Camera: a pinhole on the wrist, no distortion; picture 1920 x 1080 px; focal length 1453.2 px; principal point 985.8 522.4 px. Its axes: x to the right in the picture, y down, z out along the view. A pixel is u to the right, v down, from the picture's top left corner.
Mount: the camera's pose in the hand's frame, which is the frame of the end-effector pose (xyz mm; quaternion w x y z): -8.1 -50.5 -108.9 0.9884 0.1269 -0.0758 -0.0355
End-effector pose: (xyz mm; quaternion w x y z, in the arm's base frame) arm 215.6 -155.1 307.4 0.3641 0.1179 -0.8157 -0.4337
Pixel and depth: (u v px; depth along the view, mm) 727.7 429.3 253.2
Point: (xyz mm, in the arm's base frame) 180.9 -105.3 118.8
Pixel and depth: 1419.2 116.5 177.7
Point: 149.2 -214.7 177.5
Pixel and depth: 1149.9 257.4 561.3
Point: -78.2 -54.0 -91.8
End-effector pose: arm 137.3 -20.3 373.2 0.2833 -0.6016 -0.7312 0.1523
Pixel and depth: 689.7 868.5 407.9
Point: -60.5 -141.7 133.0
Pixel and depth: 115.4 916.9 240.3
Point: 61.9 -192.8 256.4
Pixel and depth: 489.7 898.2 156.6
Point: 85.1 -106.3 344.6
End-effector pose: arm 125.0 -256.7 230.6 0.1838 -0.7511 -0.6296 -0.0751
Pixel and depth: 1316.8 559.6 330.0
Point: -24.9 -144.3 56.9
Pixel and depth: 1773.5 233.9 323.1
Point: -80.0 -49.5 114.2
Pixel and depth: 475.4 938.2 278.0
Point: 44.9 -324.1 36.2
